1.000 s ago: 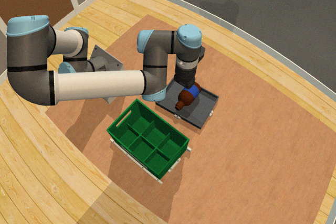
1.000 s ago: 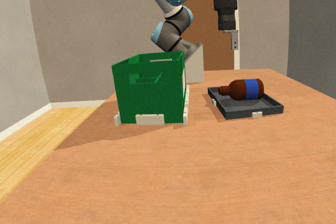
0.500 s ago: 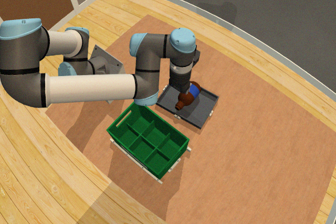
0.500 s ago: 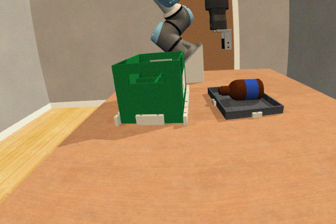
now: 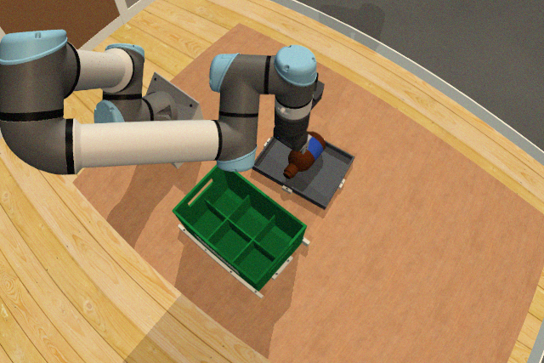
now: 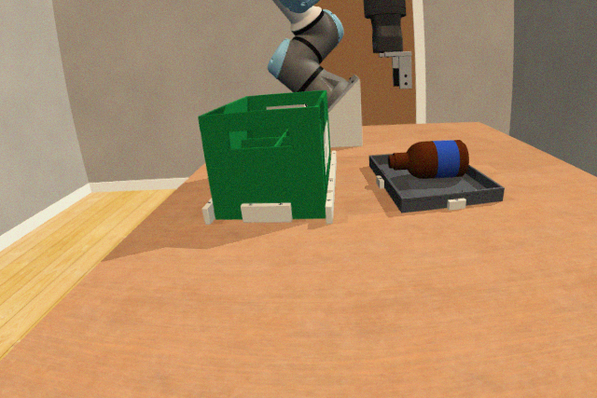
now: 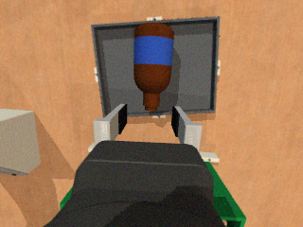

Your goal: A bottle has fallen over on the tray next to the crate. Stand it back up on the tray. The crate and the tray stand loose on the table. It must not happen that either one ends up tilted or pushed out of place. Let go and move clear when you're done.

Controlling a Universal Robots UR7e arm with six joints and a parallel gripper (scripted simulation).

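My hand is 5 cm to the right of the bottle and 16 cm above it. Also, from my hand: green crate (3 cm ahead, 24 cm to the right, 12 cm below); dark grey tray (5 cm to the left, 19 cm below).
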